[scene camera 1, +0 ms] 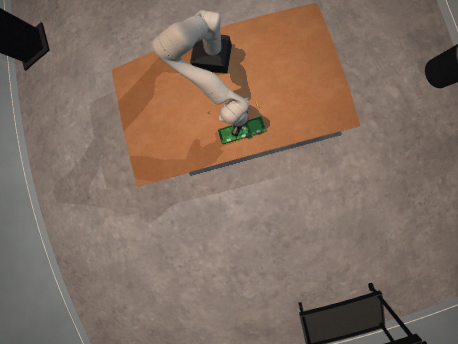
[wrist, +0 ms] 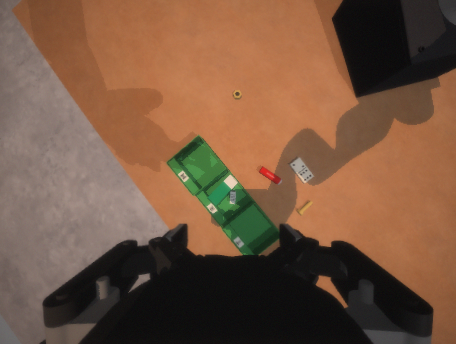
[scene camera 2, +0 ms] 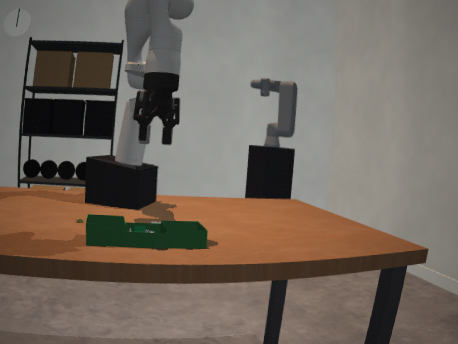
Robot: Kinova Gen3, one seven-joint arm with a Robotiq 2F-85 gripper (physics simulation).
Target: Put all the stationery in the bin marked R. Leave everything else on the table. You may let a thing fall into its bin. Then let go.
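Where they show: gripper, fingertip midpoint: [wrist: 233, 234] [scene camera 2: 155, 144]; arm's base, origin of the base link: [scene camera 1: 212, 47] [scene camera 2: 128, 162].
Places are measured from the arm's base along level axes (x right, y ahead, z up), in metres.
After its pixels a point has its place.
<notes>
The green three-part bin [scene camera 1: 257, 127] {z -0.123, x -0.028, y 0.492 m} [scene camera 2: 115, 236] {z -0.109, x 0.126, y 0.504 m} [wrist: 202, 168] {z -0.123, x 0.133, y 0.460 m} stands on the table. In its middle compartment, the one marked R [wrist: 212, 208] {z -0.102, x 0.060, y 0.503 m}, a green and white eraser [wrist: 219, 192] {z -0.097, x 0.072, y 0.469 m} lies slanted near the M side, its white end by the rear wall. A small grey item [wrist: 233, 197] {z -0.108, x 0.044, y 0.459 m}, perhaps a sharpener, lies beside it. My gripper [scene camera 1: 236, 131] [scene camera 2: 155, 140] {z 0.075, x 0.038, y 0.462 m} [wrist: 233, 234] {z 0.075, x 0.038, y 0.462 m} is open and empty, well above the bin. The outer compartments show no items in the wrist view.
Behind the bin lie a small red cylinder [wrist: 270, 175] {z -0.116, x 0.018, y 0.376 m} with pale ends, a white domino [wrist: 301, 170] {z -0.123, x -0.024, y 0.324 m}, a brass bolt [scene camera 1: 258, 104] {z -0.123, x -0.084, y 0.374 m} [wrist: 305, 207] {z -0.121, x -0.082, y 0.375 m} and a brass nut [scene camera 1: 209, 112] {z -0.122, x 0.180, y 0.296 m} [scene camera 2: 79, 220] {z -0.124, x 0.185, y 0.301 m} [wrist: 237, 94] {z -0.121, x 0.183, y 0.294 m}. The black robot base [scene camera 1: 211, 61] {z -0.001, x 0.040, y 0.072 m} [scene camera 2: 120, 182] {z -0.053, x 0.041, y 0.095 m} stands at the table's back.
</notes>
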